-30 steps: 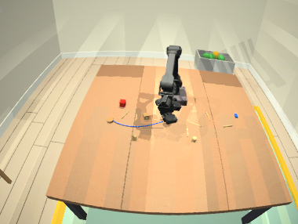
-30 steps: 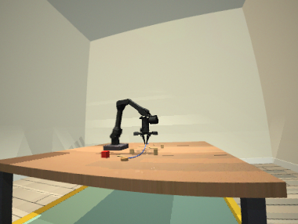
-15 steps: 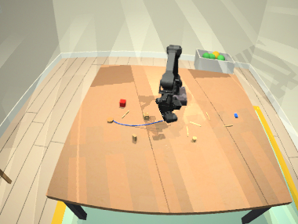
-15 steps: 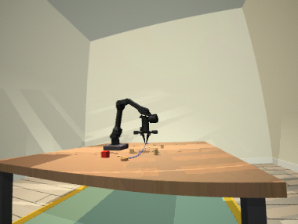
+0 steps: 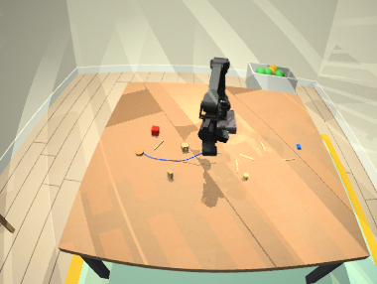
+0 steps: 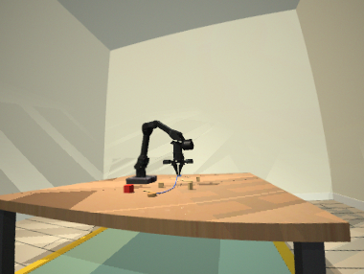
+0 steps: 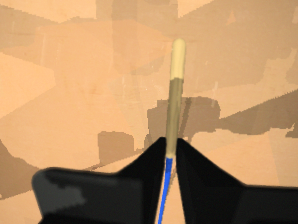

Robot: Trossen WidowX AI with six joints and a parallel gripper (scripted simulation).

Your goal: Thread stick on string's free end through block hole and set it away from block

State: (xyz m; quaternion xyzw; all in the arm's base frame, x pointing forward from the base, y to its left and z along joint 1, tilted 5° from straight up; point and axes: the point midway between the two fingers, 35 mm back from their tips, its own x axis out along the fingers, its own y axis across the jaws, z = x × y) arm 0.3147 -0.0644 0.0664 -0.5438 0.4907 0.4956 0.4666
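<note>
Now: the thin wooden stick 10 mm to the left of my gripper tip. Round my gripper tip: round wooden button: 20 mm behind, 320 mm to the right, 50 mm below; then wooden block: 70 mm behind, 110 mm to the right, 40 mm below; then red cube: 170 mm behind, 270 mm to the right, 40 mm below.
</note>
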